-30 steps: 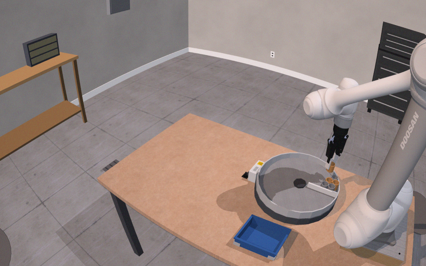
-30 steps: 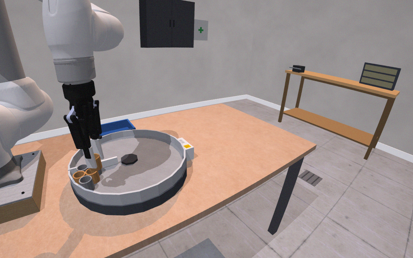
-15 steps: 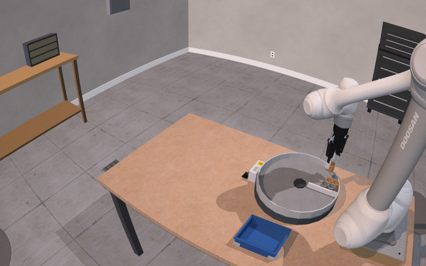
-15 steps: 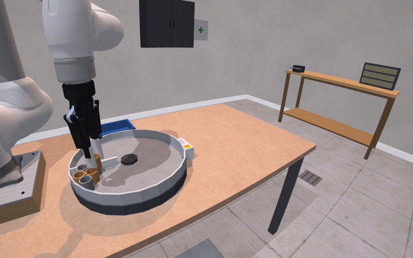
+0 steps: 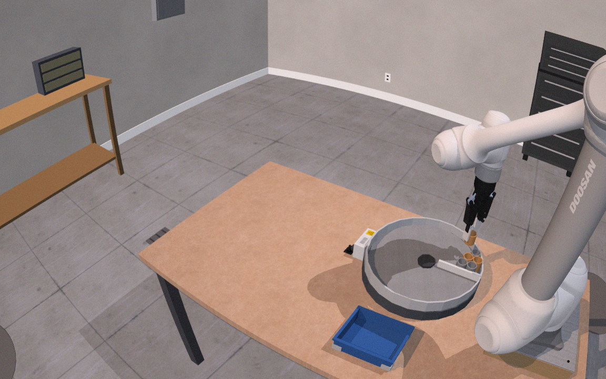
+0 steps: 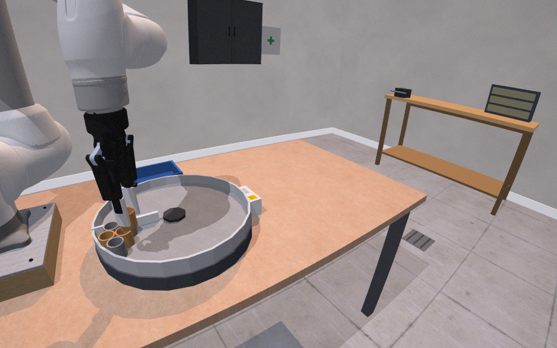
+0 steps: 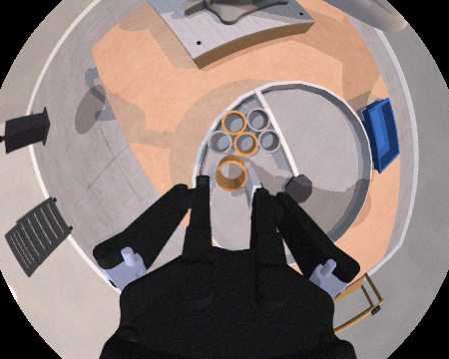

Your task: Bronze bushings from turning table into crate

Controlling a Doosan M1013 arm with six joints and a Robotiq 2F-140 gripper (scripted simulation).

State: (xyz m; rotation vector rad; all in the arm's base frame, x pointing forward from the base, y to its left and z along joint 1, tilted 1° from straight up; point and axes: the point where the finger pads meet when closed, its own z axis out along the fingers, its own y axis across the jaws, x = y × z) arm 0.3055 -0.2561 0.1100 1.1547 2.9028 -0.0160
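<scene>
My gripper is now 420 mm to the right of the blue crate, 200 mm short of it and 150 mm above it. Also, from my hand: grey turning table: 130 mm ahead, 120 mm below, 80 mm to the left.
</scene>
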